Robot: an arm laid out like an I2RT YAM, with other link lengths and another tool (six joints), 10 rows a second.
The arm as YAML. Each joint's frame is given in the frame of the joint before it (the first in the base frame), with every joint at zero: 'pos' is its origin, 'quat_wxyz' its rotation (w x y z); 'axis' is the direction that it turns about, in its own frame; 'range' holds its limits. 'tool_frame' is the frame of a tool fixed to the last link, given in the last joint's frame.
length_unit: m
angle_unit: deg
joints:
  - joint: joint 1
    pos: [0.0, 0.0, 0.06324]
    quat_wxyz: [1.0, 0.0, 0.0, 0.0]
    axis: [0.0, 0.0, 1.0]
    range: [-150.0, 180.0]
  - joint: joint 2
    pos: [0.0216, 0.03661, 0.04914]
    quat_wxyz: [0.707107, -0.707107, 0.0, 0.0]
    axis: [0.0, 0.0, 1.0]
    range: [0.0, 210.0]
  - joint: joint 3
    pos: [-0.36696, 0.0, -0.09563]
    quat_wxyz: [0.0, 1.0, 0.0, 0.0]
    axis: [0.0, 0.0, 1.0]
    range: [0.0, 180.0]
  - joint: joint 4
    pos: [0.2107, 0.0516, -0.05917]
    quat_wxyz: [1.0, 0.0, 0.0, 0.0]
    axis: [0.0, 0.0, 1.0]
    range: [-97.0, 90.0]
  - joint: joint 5
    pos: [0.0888, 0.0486, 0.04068]
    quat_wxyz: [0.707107, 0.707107, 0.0, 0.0]
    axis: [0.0, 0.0, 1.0]
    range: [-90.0, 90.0]
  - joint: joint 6
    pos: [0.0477, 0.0, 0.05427]
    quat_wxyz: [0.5, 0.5, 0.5, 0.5]
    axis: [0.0, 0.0, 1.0]
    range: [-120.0, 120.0]
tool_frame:
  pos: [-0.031, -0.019, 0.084]
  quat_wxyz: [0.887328, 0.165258, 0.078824, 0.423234]
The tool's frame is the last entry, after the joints.
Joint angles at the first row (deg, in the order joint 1, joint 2, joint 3, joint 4, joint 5, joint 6):
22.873 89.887 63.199 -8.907 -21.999 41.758
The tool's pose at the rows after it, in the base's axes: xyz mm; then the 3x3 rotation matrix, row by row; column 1 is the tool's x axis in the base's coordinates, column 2 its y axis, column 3 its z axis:
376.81, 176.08, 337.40; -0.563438, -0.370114, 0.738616; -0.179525, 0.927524, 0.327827; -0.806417, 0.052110, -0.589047
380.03, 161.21, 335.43; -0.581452, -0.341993, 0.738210; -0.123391, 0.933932, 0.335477; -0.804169, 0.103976, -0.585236
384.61, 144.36, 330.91; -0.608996, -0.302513, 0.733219; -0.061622, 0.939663, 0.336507; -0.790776, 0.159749, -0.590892
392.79, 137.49, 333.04; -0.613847, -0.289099, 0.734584; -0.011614, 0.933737, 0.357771; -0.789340, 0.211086, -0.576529
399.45, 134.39, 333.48; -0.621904, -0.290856, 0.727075; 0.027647, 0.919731, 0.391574; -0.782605, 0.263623, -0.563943
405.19, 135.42, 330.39; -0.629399, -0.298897, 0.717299; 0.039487, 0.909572, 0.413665; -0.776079, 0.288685, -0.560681
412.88, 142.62, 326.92; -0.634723, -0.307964, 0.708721; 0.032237, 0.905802, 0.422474; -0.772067, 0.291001, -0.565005
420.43, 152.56, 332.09; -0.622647, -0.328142, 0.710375; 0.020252, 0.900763, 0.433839; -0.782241, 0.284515, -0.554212
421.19, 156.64, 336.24; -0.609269, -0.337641, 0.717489; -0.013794, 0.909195, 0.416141; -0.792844, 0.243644, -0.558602
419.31, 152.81, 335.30; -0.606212, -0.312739, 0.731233; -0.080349, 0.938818, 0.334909; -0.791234, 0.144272, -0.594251
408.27, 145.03, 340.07; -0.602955, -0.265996, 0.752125; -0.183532, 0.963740, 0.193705; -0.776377, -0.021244, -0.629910
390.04, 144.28, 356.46; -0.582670, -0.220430, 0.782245; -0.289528, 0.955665, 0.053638; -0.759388, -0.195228, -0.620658
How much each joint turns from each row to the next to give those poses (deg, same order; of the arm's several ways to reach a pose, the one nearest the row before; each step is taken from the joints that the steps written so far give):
-0.436 -0.503 -0.152 0.240 -0.284 0.284
-2.624 -0.262 -2.032 2.709 -2.492 2.076
-2.907 0.109 -1.838 2.297 -2.405 2.513
-1.726 0.918 -0.347 2.884 -2.447 2.274
-1.246 1.158 -0.374 2.865 -2.907 2.185
-0.415 1.333 -0.022 1.660 -1.683 0.875
0.676 1.684 1.137 0.262 -0.066 0.109
1.029 1.267 2.318 -0.350 0.197 -0.306
0.698 -0.043 2.143 -3.082 1.552 -2.251
0.525 -0.787 2.841 -7.213 4.983 -4.394
1.509 -2.427 3.867 -10.622 9.180 -5.442
3.737 -3.212 4.240 -9.485 11.147 -3.781

